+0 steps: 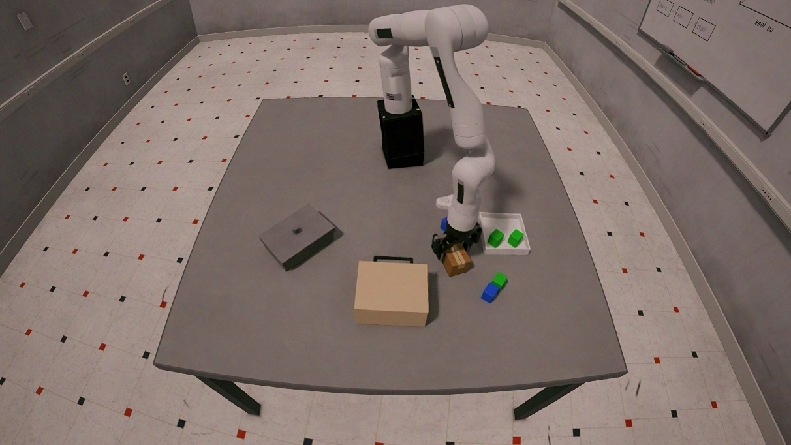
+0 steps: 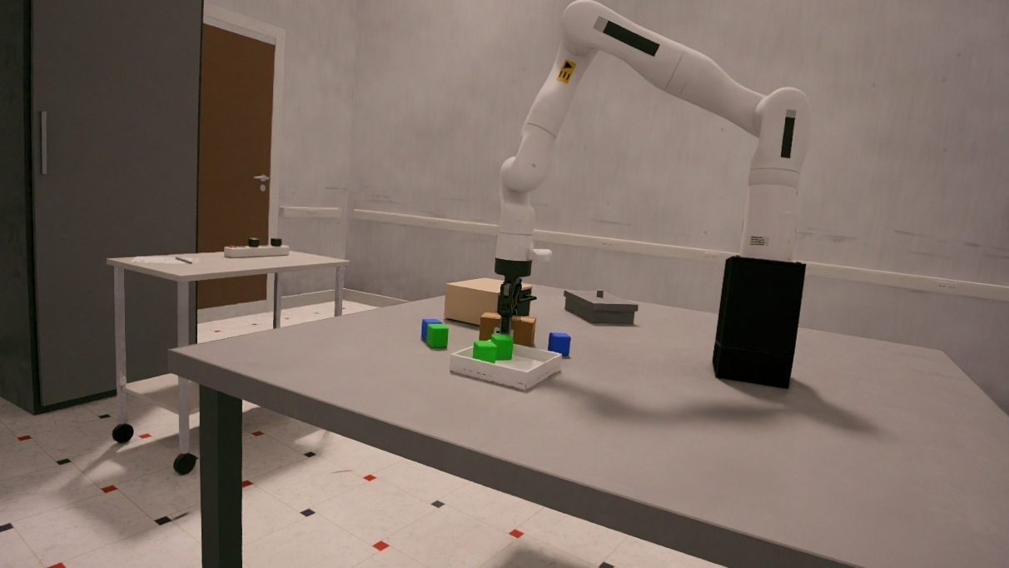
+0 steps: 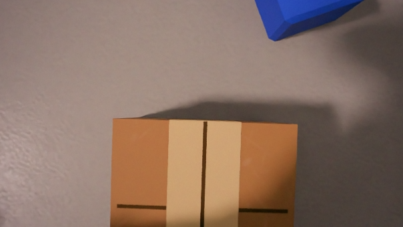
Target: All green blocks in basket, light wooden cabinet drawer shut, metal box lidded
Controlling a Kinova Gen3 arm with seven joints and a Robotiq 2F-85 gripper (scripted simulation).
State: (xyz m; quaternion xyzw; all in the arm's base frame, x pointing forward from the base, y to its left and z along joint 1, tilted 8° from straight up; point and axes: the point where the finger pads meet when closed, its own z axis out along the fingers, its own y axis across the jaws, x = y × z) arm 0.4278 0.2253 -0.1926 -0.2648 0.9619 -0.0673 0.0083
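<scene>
The brown cardboard box is right at my hand. The rest, counted from my hand: light wooden cabinet: 16 cm ahead, 14 cm to the right; white basket: 13 cm behind, 15 cm to the left, 2 cm below; drawer: 15 cm ahead, 14 cm to the right.
</scene>
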